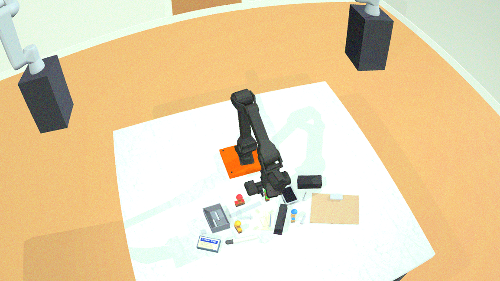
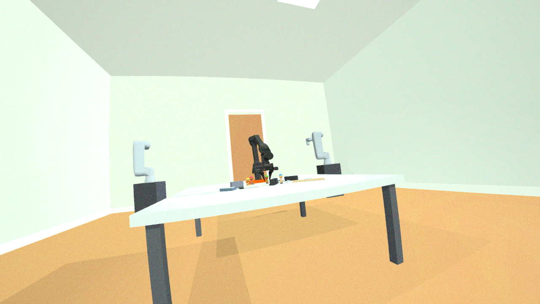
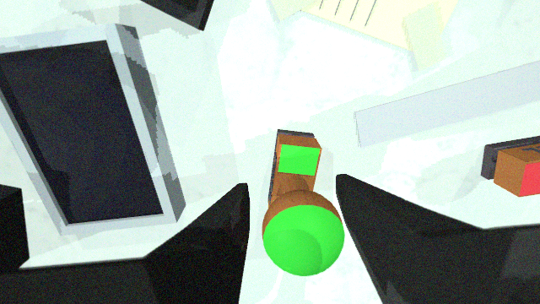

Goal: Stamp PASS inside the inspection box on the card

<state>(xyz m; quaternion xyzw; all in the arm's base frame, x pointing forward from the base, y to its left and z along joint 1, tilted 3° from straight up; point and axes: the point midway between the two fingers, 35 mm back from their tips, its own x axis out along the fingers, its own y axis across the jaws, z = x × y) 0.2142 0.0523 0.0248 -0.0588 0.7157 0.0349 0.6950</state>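
My gripper tip is now right at the green-capped wooden stamp. Round my gripper tip: ink pad (9 cm to the left, 2 cm below, 1 cm ahead); then red-knobbed stamp (12 cm to the right, 1 cm ahead); then cream card (11 cm ahead, 4 cm to the right, 2 cm below).
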